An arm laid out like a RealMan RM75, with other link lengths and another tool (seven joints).
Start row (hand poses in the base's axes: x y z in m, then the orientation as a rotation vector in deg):
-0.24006 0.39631 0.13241 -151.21 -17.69 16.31
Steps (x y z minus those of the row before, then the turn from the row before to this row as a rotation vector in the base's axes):
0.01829 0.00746 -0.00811 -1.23 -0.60 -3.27
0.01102 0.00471 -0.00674 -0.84 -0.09 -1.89
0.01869 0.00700 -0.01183 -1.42 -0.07 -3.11
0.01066 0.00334 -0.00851 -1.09 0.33 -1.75
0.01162 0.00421 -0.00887 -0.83 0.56 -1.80
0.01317 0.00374 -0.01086 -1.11 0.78 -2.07
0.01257 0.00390 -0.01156 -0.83 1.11 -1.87
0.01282 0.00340 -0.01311 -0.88 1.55 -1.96
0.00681 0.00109 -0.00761 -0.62 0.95 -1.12
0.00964 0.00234 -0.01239 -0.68 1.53 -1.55
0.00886 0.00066 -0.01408 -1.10 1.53 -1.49
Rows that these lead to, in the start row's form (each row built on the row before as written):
-0.22177 0.40377 0.12430 -152.77 -13.44 14.72
-0.21075 0.40848 0.11756 -153.70 -10.87 14.15
-0.19206 0.41548 0.10573 -155.16 -6.57 13.31
-0.18140 0.41882 0.09722 -156.17 -3.99 13.36
-0.16978 0.42303 0.08835 -156.85 -1.29 13.69
-0.15661 0.42677 0.07749 -157.72 1.90 14.26
-0.14404 0.43067 0.06593 -158.23 4.88 15.33
-0.13122 0.43407 0.05282 -158.67 8.13 16.98
-0.12441 0.43516 0.04521 -159.00 10.03 18.02
-0.11477 0.43750 0.03282 -159.21 12.69 19.76
-0.10591 0.43816 0.01874 -159.79 15.38 21.51

